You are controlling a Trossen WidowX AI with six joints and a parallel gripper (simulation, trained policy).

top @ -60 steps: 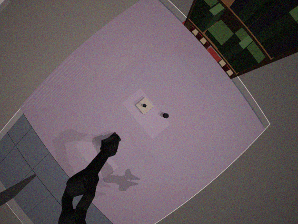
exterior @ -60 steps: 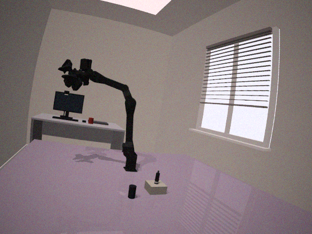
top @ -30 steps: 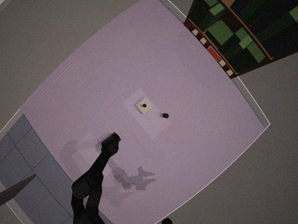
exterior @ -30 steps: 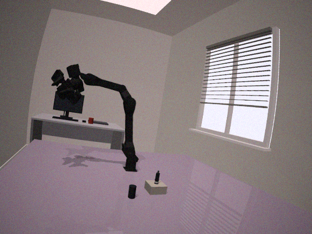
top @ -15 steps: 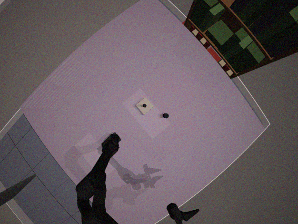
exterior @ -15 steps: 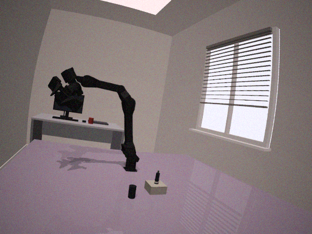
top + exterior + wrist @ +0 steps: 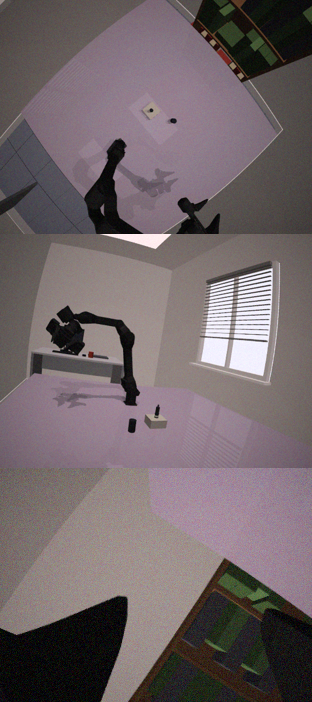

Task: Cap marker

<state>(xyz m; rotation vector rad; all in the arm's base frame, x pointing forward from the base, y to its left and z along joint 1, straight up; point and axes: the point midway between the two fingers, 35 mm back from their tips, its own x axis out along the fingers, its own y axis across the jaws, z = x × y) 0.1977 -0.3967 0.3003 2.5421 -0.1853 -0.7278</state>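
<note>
My gripper tip is now 320 mm to the right of the black marker cap, 260 mm above it and 110 mm short of it. The rest, counted from my gripper tip: holder block (440 mm to the left, 270 mm below, 60 mm ahead); then dark marker (440 mm to the left, 210 mm below, 60 mm ahead).
</note>
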